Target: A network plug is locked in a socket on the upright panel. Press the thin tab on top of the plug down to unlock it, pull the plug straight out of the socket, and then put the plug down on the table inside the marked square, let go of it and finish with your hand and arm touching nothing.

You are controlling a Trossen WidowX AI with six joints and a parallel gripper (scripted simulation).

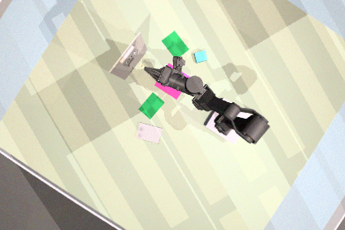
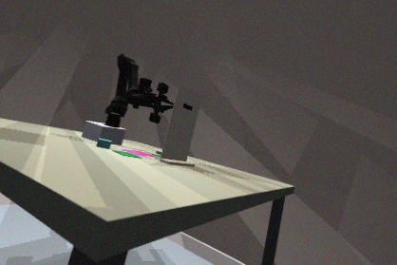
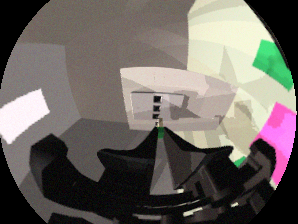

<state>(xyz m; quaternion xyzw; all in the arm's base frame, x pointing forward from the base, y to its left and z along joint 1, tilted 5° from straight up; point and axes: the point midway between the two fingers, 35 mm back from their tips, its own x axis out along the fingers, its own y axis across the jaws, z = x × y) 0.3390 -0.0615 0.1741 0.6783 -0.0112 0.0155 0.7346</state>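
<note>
The magenta patch is 11 cm behind my gripper tip, 1 cm to the right of it and 25 cm below it. Also, from my gripper tip: pale panel: 8 cm ahead, 2 cm to the right, 10 cm below; network plug: right at my gripper tip.
</note>
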